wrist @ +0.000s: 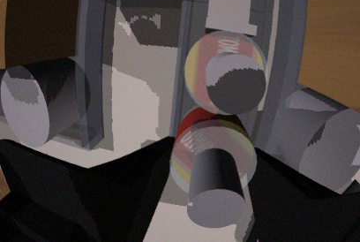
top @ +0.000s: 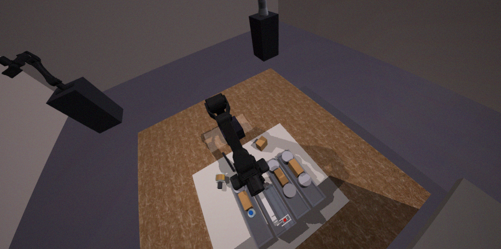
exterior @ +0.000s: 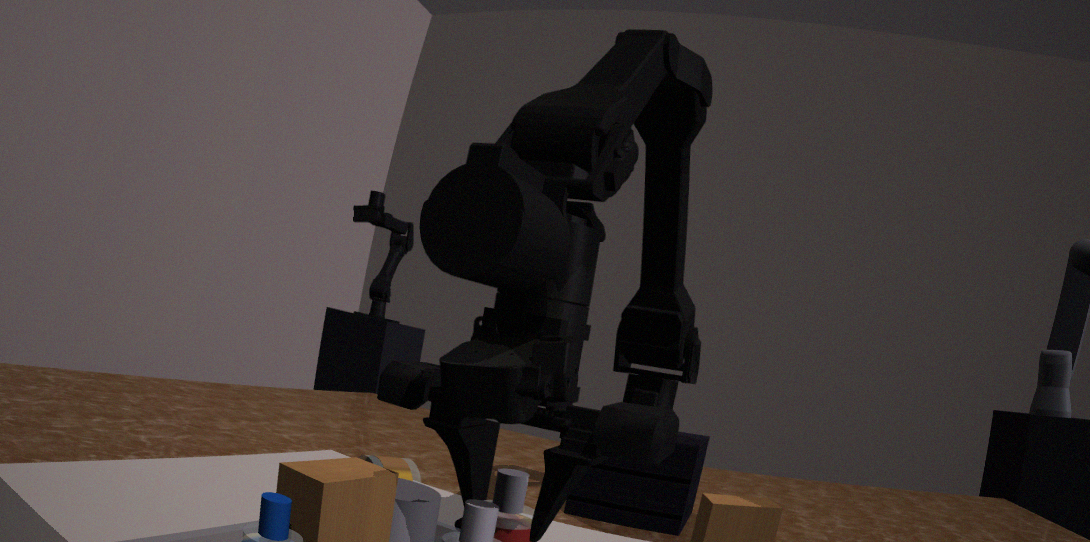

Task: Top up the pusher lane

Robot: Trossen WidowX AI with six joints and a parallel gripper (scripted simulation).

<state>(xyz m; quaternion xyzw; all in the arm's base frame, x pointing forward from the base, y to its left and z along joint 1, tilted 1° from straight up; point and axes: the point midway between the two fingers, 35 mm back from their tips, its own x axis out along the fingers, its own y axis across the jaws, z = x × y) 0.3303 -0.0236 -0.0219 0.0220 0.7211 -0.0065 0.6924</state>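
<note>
Right now the white mat is 6 cm ahead of my gripper tip, 2 cm to the left of it and 4 cm below it. From my gripper tip the other things lie so: brown cube (13 cm behind, 15 cm to the left, 1 cm below); black rod (16 cm behind, 8 cm to the right, 4 cm below); sprung lane (14 cm ahead, 2 cm to the left, 3 cm below).
</note>
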